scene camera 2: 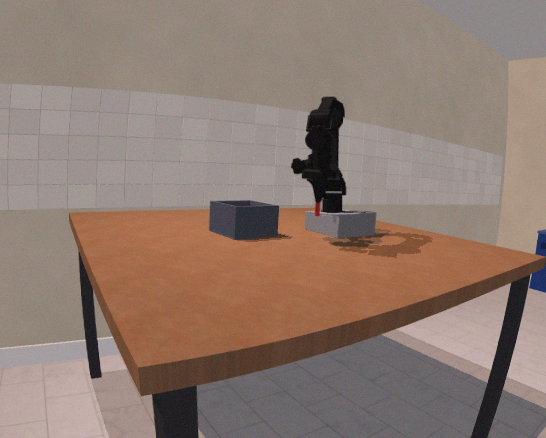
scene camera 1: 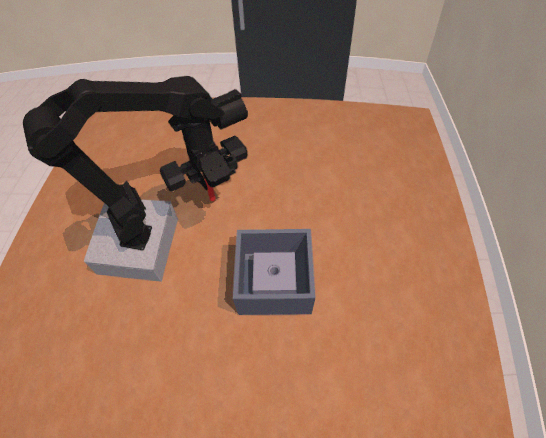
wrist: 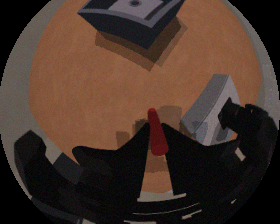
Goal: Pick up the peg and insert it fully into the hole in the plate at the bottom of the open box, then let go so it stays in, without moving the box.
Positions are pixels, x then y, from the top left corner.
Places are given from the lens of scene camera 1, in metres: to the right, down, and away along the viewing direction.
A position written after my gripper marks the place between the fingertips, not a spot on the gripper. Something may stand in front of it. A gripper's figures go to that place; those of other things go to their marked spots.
my gripper (scene camera 1: 209, 187): -0.15, -0.07, 0.78
light grey plate (scene camera 1: 273, 273): 0.00, 0.12, 0.75
